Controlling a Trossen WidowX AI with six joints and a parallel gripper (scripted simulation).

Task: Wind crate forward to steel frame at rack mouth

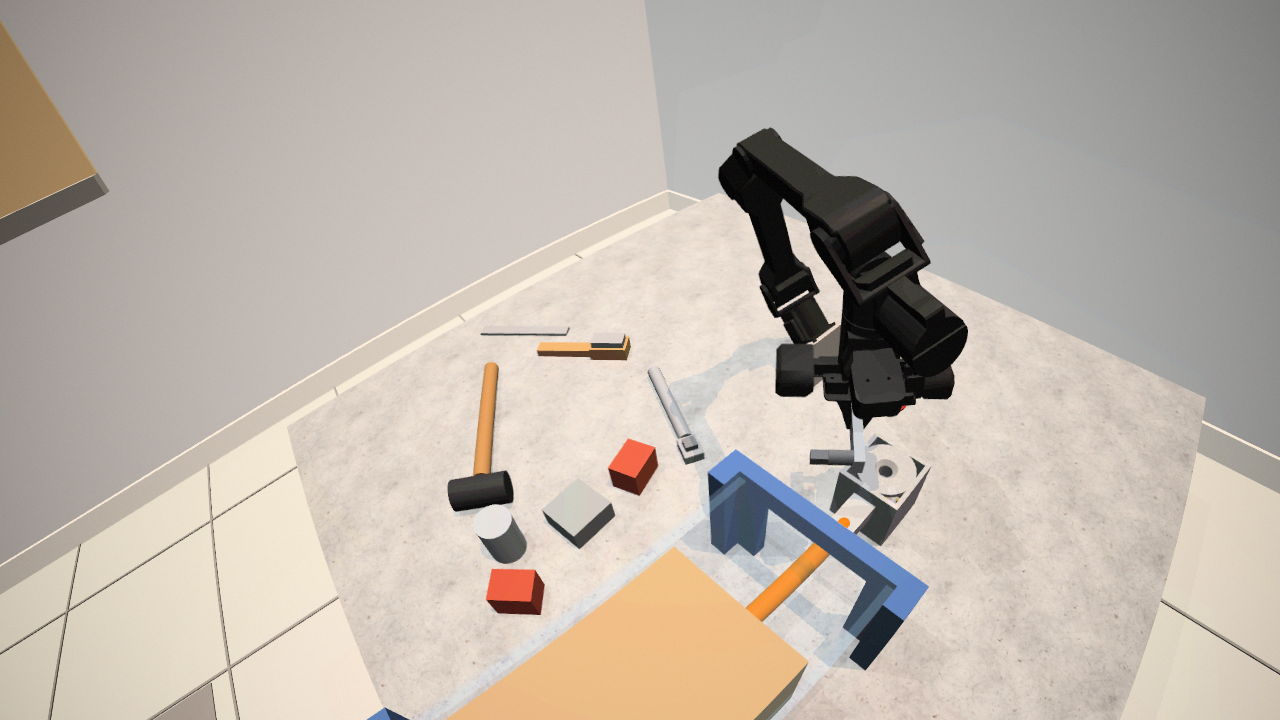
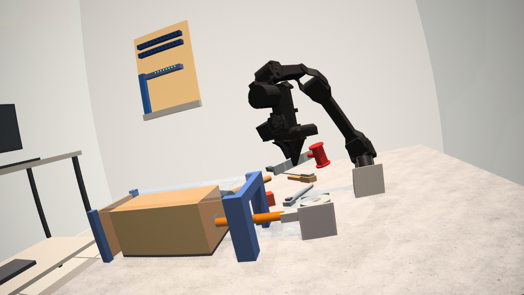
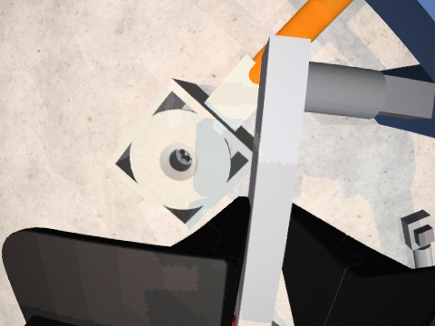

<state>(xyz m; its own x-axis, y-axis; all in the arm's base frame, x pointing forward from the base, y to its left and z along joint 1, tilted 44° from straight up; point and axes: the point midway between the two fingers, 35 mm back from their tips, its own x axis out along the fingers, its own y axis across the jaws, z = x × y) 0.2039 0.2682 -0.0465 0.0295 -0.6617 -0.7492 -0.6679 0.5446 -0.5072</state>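
The red knob lies 60 mm behind my gripper tip, 20 mm above it and 10 mm to the right of it. The rest, counted from my gripper tip: blue steel frame 110 mm ahead, 70 mm below, 50 mm to the left; grey winch 150 mm below, 60 mm behind, 30 mm to the left; crank handle 20 mm behind, 10 mm above.
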